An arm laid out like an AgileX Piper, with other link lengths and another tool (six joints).
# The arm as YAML. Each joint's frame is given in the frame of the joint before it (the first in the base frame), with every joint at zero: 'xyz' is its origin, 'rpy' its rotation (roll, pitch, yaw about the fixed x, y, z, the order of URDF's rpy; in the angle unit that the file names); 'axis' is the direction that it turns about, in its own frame. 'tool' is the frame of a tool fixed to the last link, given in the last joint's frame.
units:
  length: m
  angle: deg
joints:
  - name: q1
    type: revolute
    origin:
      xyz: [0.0, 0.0, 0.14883]
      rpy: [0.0, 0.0, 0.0]
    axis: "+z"
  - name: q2
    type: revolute
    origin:
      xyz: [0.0, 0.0, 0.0]
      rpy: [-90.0, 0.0, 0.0]
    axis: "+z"
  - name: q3
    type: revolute
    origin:
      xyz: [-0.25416, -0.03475, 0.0]
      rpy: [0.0, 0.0, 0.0]
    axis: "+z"
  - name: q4
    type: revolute
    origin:
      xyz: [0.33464, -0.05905, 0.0]
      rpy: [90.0, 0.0, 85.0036]
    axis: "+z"
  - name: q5
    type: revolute
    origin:
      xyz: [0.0, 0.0, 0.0]
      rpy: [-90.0, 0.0, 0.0]
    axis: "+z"
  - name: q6
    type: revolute
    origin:
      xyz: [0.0, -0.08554, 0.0]
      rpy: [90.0, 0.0, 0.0]
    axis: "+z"
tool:
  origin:
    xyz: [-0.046, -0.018, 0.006]
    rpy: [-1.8, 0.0, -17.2]
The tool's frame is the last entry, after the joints.
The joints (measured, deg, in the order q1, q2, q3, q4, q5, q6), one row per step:
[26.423, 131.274, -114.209, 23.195, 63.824, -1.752]
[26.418, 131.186, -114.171, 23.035, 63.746, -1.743]
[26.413, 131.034, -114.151, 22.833, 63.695, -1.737]
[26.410, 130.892, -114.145, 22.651, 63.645, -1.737]
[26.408, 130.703, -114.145, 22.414, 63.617, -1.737]
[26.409, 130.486, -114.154, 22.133, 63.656, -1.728]
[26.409, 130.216, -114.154, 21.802, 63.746, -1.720]
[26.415, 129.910, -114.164, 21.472, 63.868, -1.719]
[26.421, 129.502, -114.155, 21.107, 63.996, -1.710]
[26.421, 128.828, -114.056, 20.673, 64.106, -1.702]
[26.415, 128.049, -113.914, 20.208, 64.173, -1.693]
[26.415, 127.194, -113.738, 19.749, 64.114, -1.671]
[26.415, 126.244, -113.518, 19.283, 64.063, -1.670]
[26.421, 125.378, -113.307, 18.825, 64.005, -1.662]
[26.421, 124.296, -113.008, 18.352, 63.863, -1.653]
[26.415, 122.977, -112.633, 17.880, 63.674, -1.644]
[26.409, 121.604, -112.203, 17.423, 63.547, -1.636]
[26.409, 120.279, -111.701, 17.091, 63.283, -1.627]
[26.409, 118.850, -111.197, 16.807, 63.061, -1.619]
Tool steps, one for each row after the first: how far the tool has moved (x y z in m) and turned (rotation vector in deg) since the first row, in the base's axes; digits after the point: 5 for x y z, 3 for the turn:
[0.00007, -0.00028, 0.00071, -0.091, -0.178, -0.010]
[0.00011, -0.00060, 0.00217, -0.192, -0.425, 0.002]
[0.00016, -0.00087, 0.00364, -0.274, -0.669, 0.018]
[0.00016, -0.00119, 0.00561, -0.388, -0.966, 0.053]
[0.00007, -0.00156, 0.00785, -0.546, -1.254, 0.116]
[-0.00015, -0.00202, 0.01052, -0.747, -1.559, 0.207]
[-0.00046, -0.00245, 0.01361, -0.938, -1.881, 0.319]
[-0.00091, -0.00299, 0.01760, -1.126, -2.284, 0.430]
[-0.00174, -0.00388, 0.02372, -1.291, -2.891, 0.534]
[-0.00271, -0.00499, 0.03066, -1.443, -3.604, 0.615]
[-0.00377, -0.00613, 0.03826, -1.526, -4.456, 0.638]
[-0.00513, -0.00742, 0.04650, -1.599, -5.359, 0.676]
[-0.00647, -0.00862, 0.05392, -1.694, -6.194, 0.708]
[-0.00823, -0.01017, 0.06299, -1.716, -7.224, 0.696]
[-0.01057, -0.01208, 0.07395, -1.649, -8.438, 0.648]
[-0.01335, -0.01416, 0.08489, -1.593, -9.592, 0.614]
[-0.01620, -0.01612, 0.09493, -1.426, -10.700, 0.521]
[-0.01953, -0.01824, 0.10586, -1.187, -11.844, 0.428]

